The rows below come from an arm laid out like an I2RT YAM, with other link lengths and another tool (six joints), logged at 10 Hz.
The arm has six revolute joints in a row. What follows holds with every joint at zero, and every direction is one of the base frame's.
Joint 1 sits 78.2 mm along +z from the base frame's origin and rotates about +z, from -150.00 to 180.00 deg.
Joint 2 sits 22.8 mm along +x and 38.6 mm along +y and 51.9 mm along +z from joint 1 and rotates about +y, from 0.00 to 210.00 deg.
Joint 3 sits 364.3 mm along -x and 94.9 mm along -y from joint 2 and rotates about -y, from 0.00 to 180.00 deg.
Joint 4 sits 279.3 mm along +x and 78.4 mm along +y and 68.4 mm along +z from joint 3 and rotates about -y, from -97.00 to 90.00 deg.
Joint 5 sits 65.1 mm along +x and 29.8 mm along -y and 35.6 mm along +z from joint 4 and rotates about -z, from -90.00 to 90.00 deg.
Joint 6 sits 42.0 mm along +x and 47.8 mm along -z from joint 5 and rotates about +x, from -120.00 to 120.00 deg.
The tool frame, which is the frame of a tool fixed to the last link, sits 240.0 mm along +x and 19.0 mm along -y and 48.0 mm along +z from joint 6; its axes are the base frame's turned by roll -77.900, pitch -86.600 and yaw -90.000 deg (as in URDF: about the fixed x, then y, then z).
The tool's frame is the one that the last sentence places.
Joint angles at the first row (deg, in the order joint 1, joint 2, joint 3, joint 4, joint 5, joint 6):
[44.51, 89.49, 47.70, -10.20, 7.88, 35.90]
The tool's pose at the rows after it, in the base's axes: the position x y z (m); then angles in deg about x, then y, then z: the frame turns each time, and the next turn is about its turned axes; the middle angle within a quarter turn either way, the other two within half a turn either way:
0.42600, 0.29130, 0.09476, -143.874, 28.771, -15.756
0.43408, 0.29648, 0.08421, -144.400, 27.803, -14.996
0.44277, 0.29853, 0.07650, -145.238, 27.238, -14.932
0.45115, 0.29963, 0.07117, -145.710, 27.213, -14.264
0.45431, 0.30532, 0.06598, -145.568, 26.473, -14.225
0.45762, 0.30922, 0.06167, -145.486, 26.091, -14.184
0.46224, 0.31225, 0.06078, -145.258, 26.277, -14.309
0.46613, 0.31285, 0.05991, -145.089, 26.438, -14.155
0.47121, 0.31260, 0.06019, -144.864, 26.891, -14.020
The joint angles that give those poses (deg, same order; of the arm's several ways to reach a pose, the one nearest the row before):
[44.03, 92.53, 49.89, -10.06, 7.31, 35.66]
[43.27, 95.16, 51.40, -9.89, 6.28, 35.44]
[42.52, 97.30, 52.79, -9.96, 5.89, 34.46]
[41.91, 99.00, 53.97, -9.80, 5.72, 34.41]
[41.74, 100.36, 54.92, -9.74, 4.95, 34.26]
[41.58, 101.47, 55.57, -9.45, 4.51, 34.15]
[41.47, 102.23, 56.12, -8.95, 4.47, 34.06]
[41.17, 102.74, 56.45, -8.58, 4.29, 34.06]
[40.80, 103.15, 56.71, -8.01, 4.27, 34.06]

